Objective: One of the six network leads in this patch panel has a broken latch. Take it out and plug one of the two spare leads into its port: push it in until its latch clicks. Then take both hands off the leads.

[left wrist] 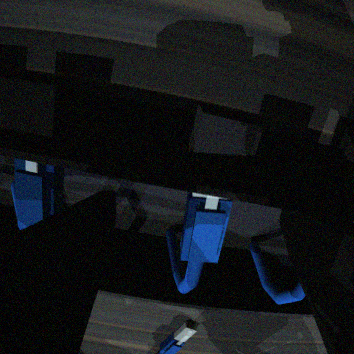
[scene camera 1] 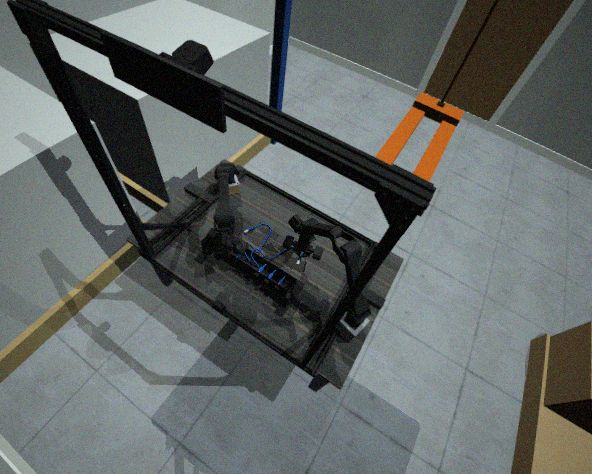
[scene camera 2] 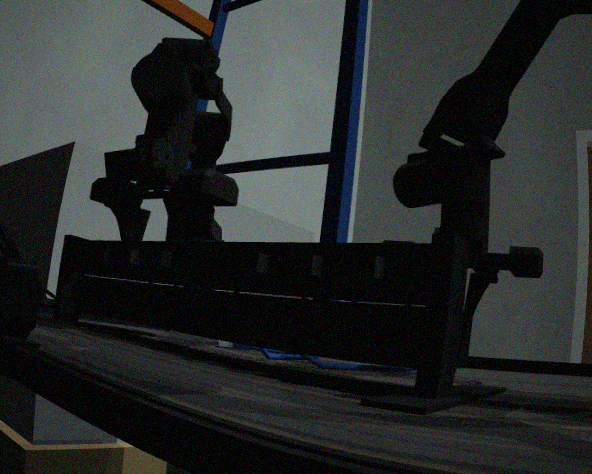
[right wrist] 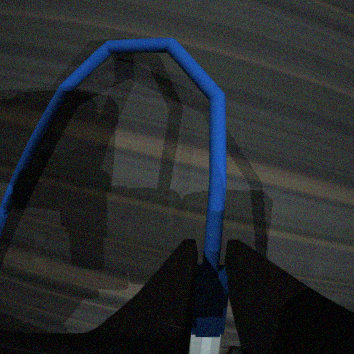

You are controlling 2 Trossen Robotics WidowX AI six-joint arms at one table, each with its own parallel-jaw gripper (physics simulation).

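Places are measured from the left arm's base along level axes (x down, y ahead, z right), in millimetres.
Pixels of known places: left gripper, fingertip midpoint: point(left wrist: 200, 206); right gripper, fingertip midpoint: point(scene camera 1: 300, 256) point(right wrist: 209, 250); right arm's base, origin of the base link: point(scene camera 1: 353, 319).
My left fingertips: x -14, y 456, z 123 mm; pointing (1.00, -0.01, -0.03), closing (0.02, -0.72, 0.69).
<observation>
Ahead of a thing's pixels: the offset from my left fingertips to its top centre. "spot": to the spot under its first point.
The black patch panel {dx -26, dy +94, dz -69 mm} point(scene camera 1: 272, 282) point(scene camera 2: 247, 301) stands on the wooden table. In the left wrist view, blue leads sit plugged in its ports, one in the middle point(left wrist: 206, 230) and one at the left point(left wrist: 28, 197). A spare lead's plug {spot: dx +75, dy -136, dz -135 mm} point(left wrist: 177, 340) lies on the table below them. My left gripper point(scene camera 1: 221, 242) is open and empty, close over the panel's left part; its fingers are hidden in shadow. My right gripper point(scene camera 1: 302, 260) point(right wrist: 209, 250) is shut on a blue lead's plug {dx +23, dy +137, dz -304 mm} point(right wrist: 208, 302), beside the panel's right end. That lead's cable {spot: dx +42, dy +88, dz -351 mm} point(right wrist: 218, 140) point(scene camera 1: 260, 234) arches away in a loop.
A black gantry frame point(scene camera 1: 322, 146) spans the table. A blue post point(scene camera 1: 280, 52) point(scene camera 2: 348, 118) stands behind. A loose blue cable {spot: dx +78, dy +63, dz -192 mm} point(scene camera 2: 322, 362) lies on the table under the panel. Another cable {spot: dx +16, dy -70, dz -7 mm} point(left wrist: 277, 284) hangs at the panel's right.
</observation>
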